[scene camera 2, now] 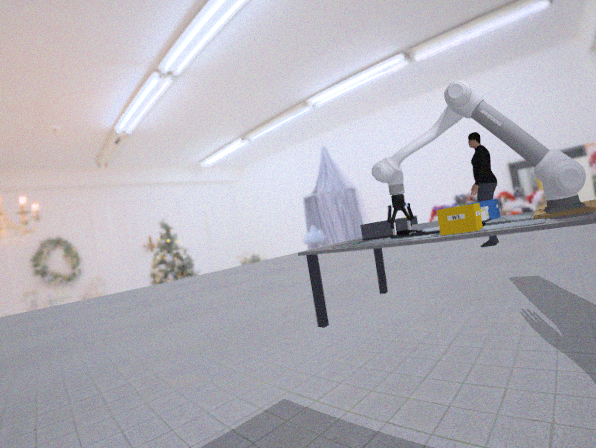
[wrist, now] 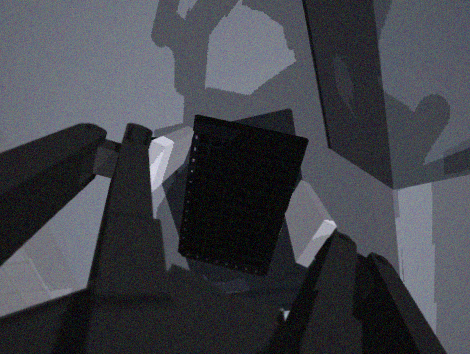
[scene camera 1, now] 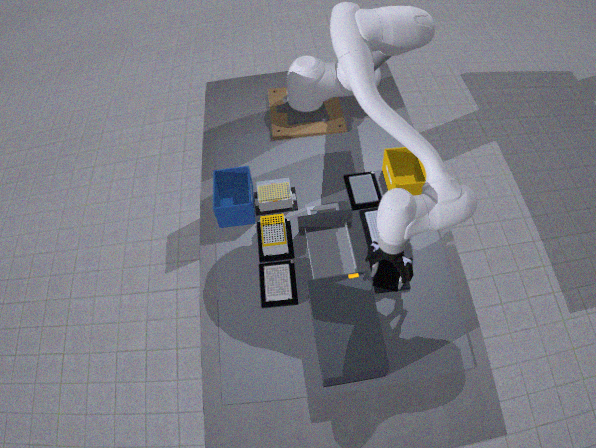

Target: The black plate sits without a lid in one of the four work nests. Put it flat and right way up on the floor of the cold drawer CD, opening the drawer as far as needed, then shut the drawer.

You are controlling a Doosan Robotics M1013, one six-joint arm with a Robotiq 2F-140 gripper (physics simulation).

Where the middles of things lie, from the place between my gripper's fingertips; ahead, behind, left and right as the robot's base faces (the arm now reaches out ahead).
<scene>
I see my gripper 2 cm past the black plate (wrist: 240,180), 1 cm to the right of it and 1 cm below it.
</scene>
